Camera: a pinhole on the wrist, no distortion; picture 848 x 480 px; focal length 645.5 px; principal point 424.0 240.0 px. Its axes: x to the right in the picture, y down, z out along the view. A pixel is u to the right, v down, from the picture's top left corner.
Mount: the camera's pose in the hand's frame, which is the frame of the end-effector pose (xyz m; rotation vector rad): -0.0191 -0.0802 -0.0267 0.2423 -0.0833 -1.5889
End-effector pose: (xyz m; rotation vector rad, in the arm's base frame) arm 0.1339 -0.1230 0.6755 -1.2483 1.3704 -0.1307
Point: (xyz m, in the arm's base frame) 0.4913 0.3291 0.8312
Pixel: 421 36
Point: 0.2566 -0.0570 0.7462
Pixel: 418 208
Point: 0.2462 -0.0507 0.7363
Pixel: 348 199
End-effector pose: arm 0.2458 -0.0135 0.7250 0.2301 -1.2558 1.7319
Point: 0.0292 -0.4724 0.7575
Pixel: 43 219
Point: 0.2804 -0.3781 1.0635
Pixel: 570 380
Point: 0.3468 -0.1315 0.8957
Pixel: 752 395
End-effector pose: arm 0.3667 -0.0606 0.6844 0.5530 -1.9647 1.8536
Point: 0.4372 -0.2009 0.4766
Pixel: outside the picture
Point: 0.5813 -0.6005 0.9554
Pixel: 690 371
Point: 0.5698 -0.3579 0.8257
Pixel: 674 239
